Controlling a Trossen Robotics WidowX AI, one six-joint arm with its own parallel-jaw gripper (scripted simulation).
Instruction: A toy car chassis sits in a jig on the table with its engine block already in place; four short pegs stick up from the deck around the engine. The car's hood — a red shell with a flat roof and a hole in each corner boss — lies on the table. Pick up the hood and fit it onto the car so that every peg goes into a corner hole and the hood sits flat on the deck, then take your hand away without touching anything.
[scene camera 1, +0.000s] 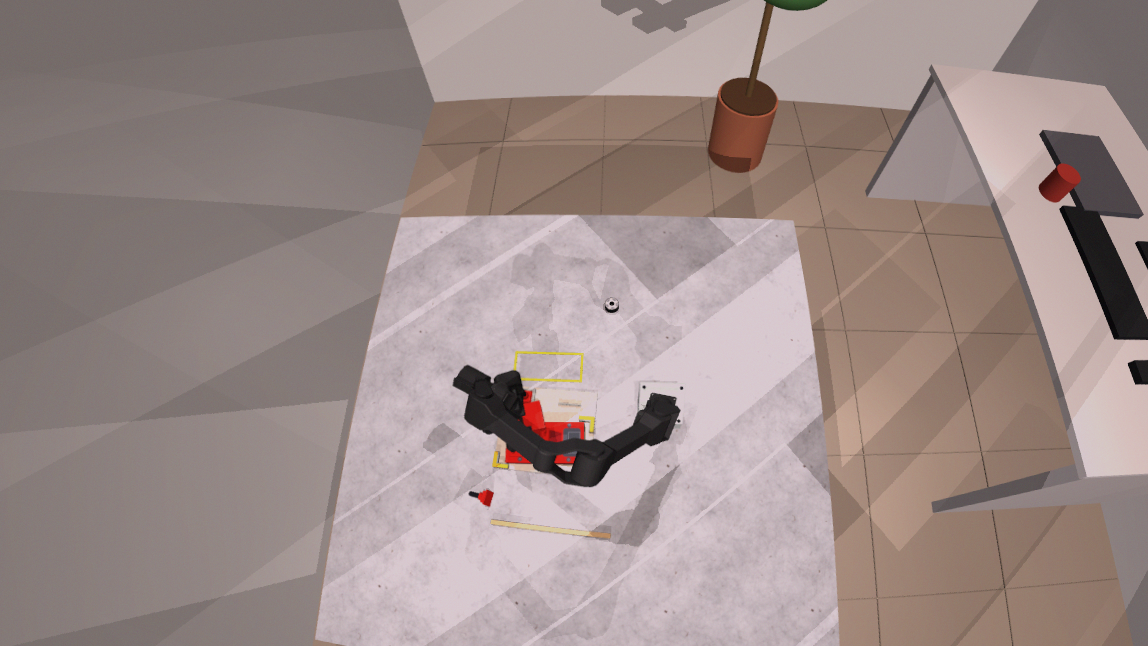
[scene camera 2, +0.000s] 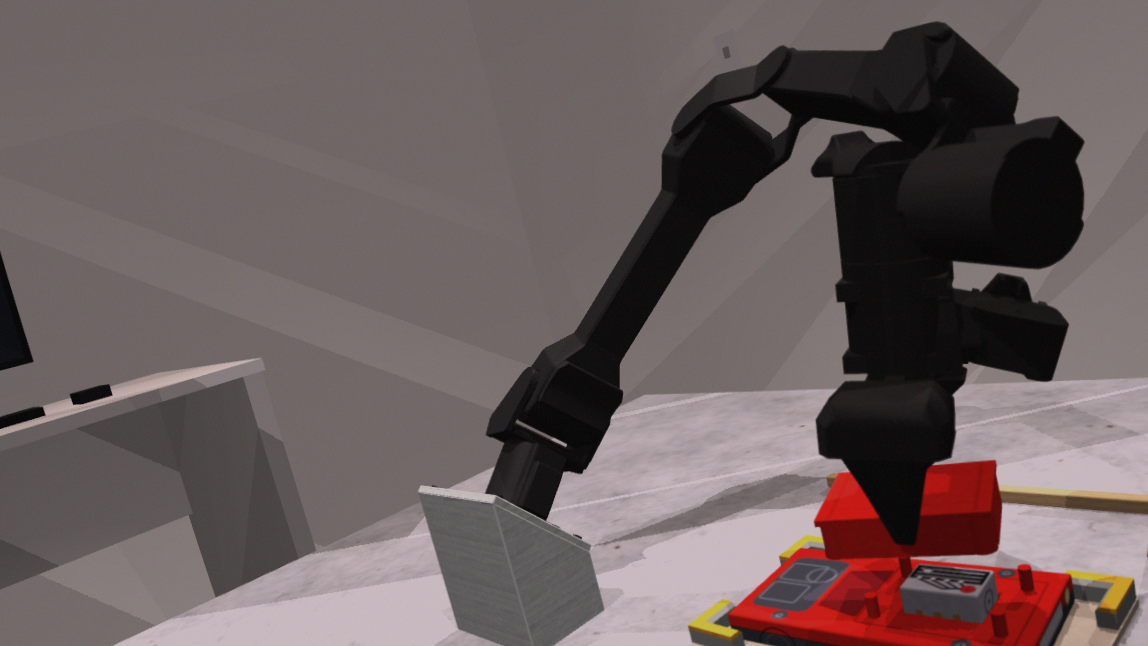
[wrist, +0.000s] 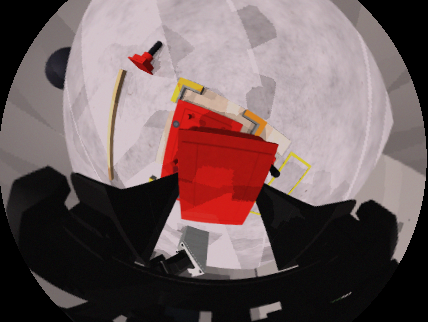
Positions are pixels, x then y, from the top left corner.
Labels:
My gripper shows in scene camera 1, in scene camera 2 and in the wrist view (219, 181). One and the same spot on my gripper: (scene camera 1: 512, 378) is (scene camera 2: 849, 390).

